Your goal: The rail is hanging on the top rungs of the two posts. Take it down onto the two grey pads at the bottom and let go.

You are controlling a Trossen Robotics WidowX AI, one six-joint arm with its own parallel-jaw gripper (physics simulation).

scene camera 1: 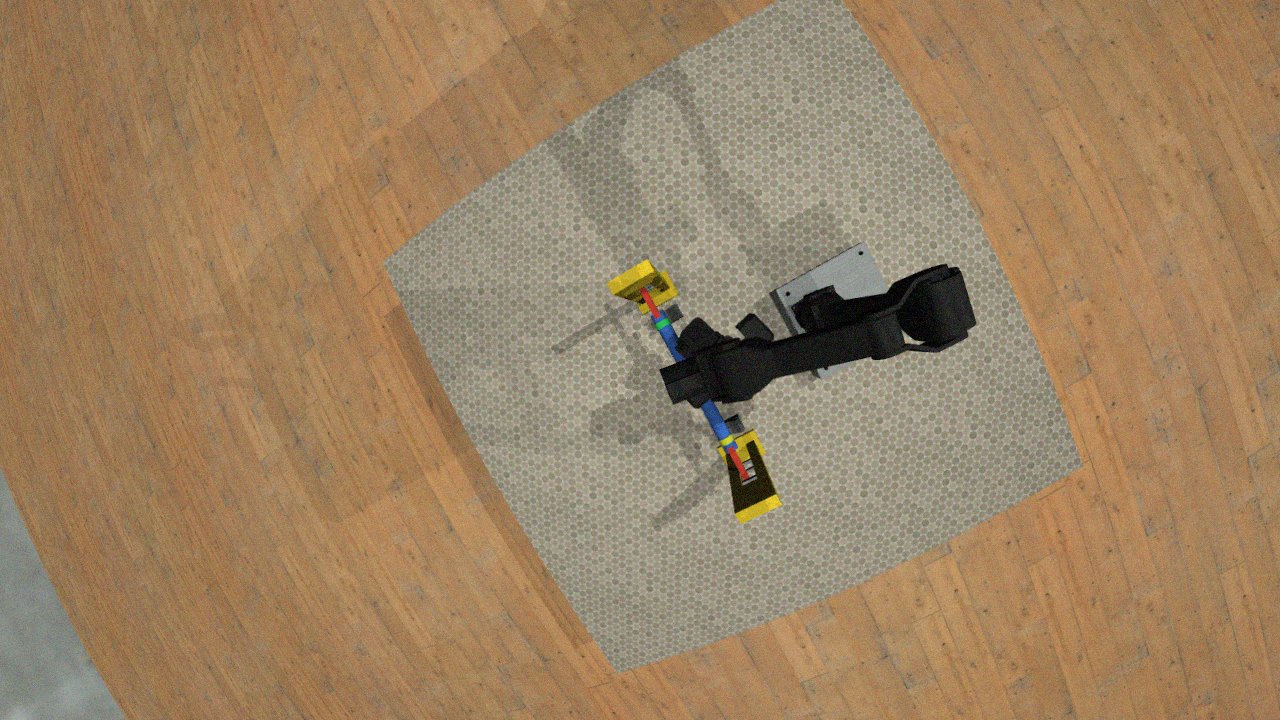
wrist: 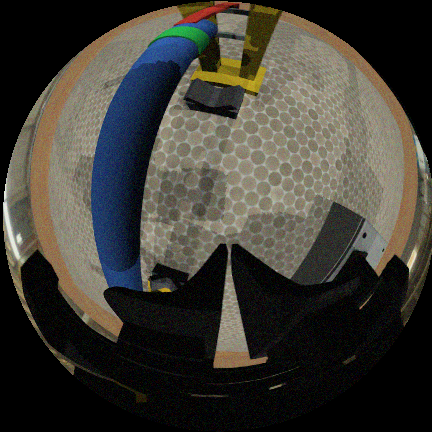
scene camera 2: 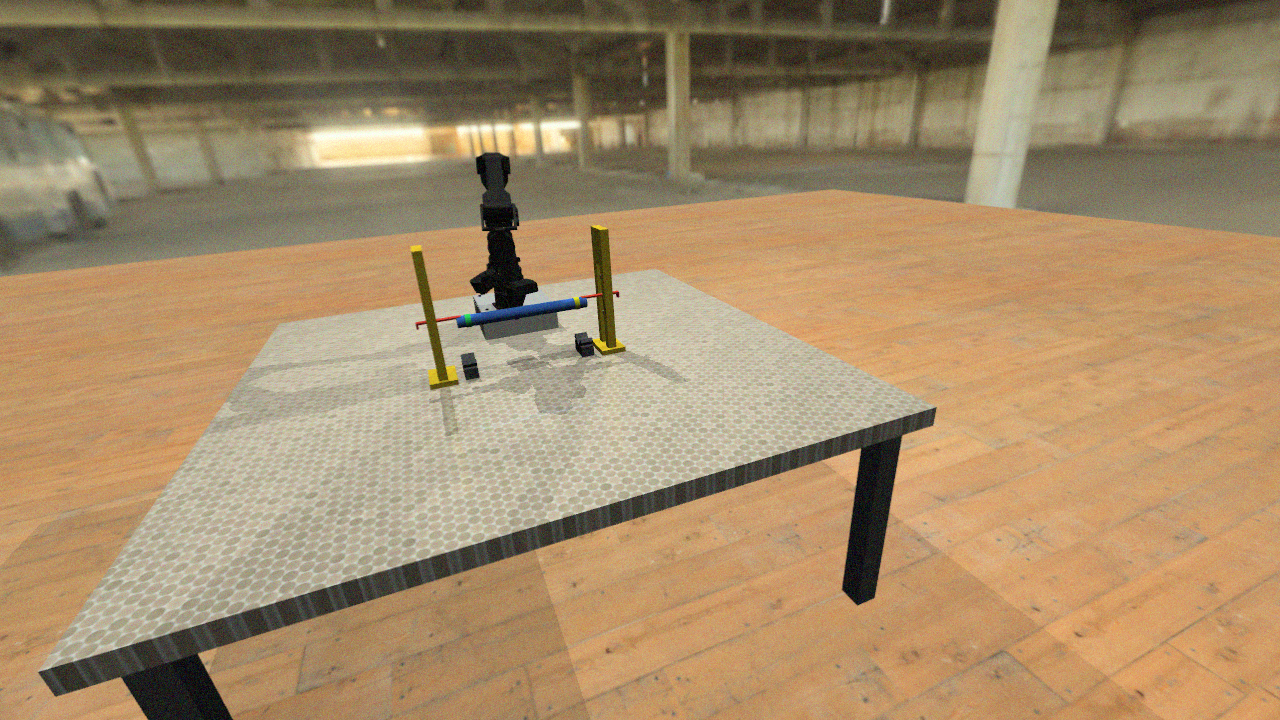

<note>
My gripper [scene camera 1: 720, 360] is shut and holds nothing. Also in view: a blue rail [wrist: 126, 137]. Further things: a yellow post [scene camera 1: 661, 289] and a yellow post [scene camera 2: 607, 344].
My gripper shows as well in the wrist view [wrist: 227, 249] and in scene camera 2 [scene camera 2: 516, 318].
</note>
